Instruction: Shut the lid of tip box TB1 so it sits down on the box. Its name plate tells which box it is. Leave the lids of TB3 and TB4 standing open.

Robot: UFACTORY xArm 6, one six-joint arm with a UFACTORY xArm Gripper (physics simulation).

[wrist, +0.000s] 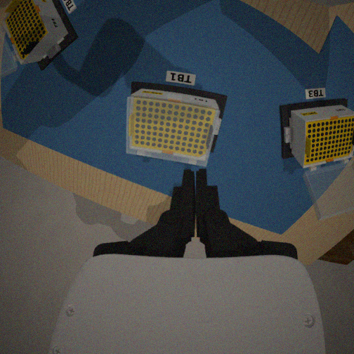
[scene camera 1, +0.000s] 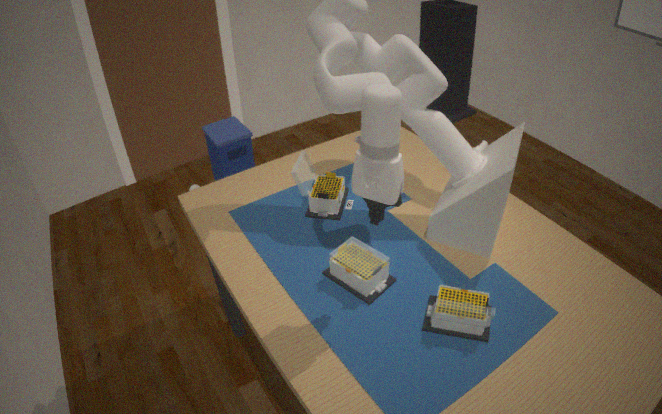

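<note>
Tip box TB1 is in the middle of the blue mat, its name plate beside it. Its clear lid lies down over the yellow tip rack and looks level. TB4 is at the back left in the scene view; its lid stands open. TB3 is at the front right; its clear lid stands open in the wrist view. My gripper is shut and empty, raised above the mat and apart from TB1.
The boxes stand on dark bases on the blue mat, which lies on the wooden table. A pale upright panel stands at the right beside the arm. A blue bin stands on the floor behind the table.
</note>
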